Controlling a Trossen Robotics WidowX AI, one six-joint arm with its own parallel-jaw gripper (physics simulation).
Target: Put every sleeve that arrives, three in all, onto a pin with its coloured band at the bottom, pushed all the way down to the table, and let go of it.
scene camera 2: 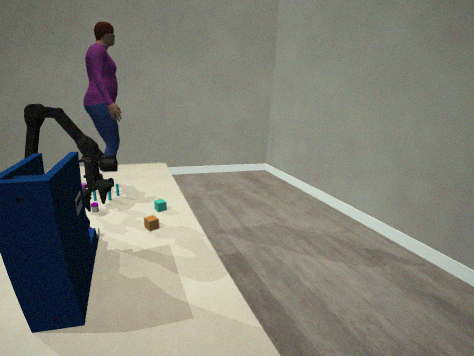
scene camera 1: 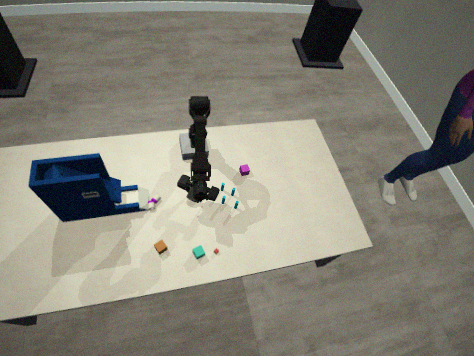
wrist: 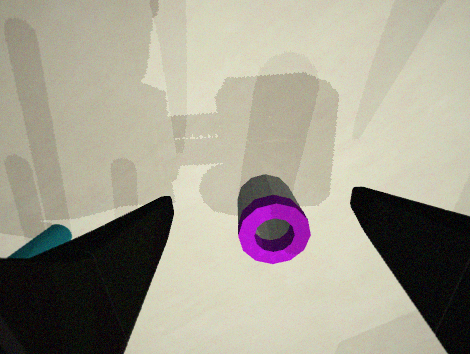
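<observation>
A grey sleeve (scene camera 2: 95,207) (wrist: 250,236) stands upright on the table with its magenta band at the top; in scene camera 1 the arm hides it. My gripper (scene camera 1: 200,196) (scene camera 2: 96,204) (wrist: 260,200) is open and points down, with one finger on each side of the sleeve in the wrist view, touching neither side. Several thin teal pins (scene camera 1: 233,191) (scene camera 2: 117,189) (wrist: 60,235) stand upright beside the gripper; those visible in scene camera 1 carry no sleeve. Small white and magenta sleeve parts (scene camera 1: 153,201) lie at the chute's mouth; their exact number is unclear.
A tall blue dispenser (scene camera 1: 75,200) (scene camera 2: 45,250) with a chute stands at the left in scene camera 1. An orange cube (scene camera 1: 160,246) (scene camera 2: 151,223), a teal cube (scene camera 1: 199,252) (scene camera 2: 160,205), a tiny red cube (scene camera 1: 216,251) and a magenta cube (scene camera 1: 244,170) lie on the table.
</observation>
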